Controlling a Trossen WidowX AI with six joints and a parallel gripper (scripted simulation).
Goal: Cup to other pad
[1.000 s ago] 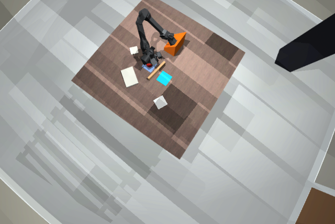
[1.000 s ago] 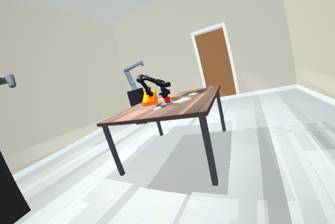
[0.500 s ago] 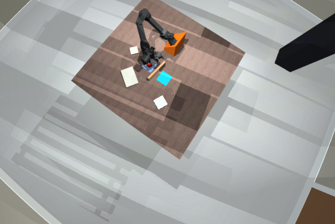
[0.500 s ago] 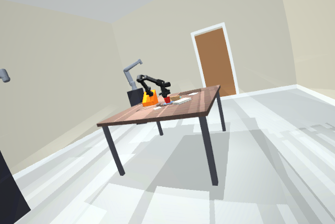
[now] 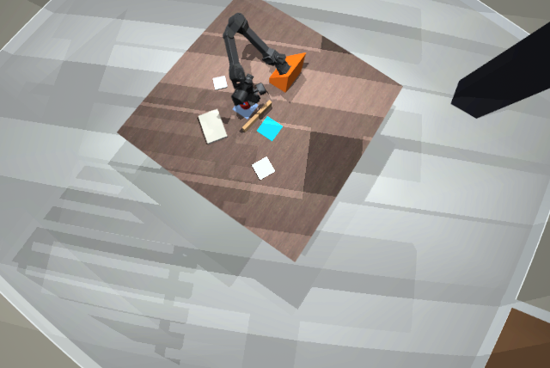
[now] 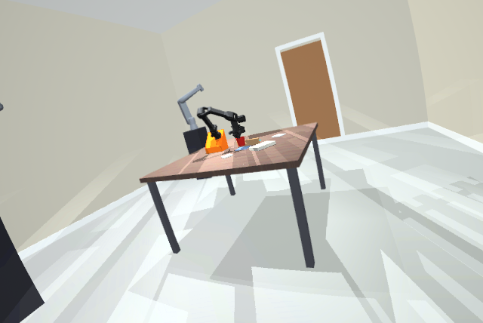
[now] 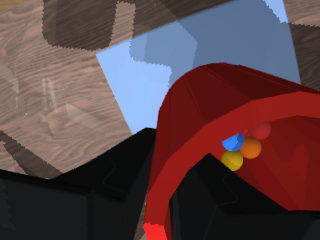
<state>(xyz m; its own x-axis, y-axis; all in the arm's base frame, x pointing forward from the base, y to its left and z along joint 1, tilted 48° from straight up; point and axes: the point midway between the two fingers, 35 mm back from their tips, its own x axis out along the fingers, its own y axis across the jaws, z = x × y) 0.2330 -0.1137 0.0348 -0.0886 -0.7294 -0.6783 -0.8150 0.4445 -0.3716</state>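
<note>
Right now my gripper tip is 18 cm to the right of the cyan pad, 7 cm short of it and 7 cm above it. The rest, counted from my gripper tip: red cup (2 cm to the right, 2 cm ahead); then wooden bar (8 cm to the left, 5 cm below, 5 cm ahead).
</note>
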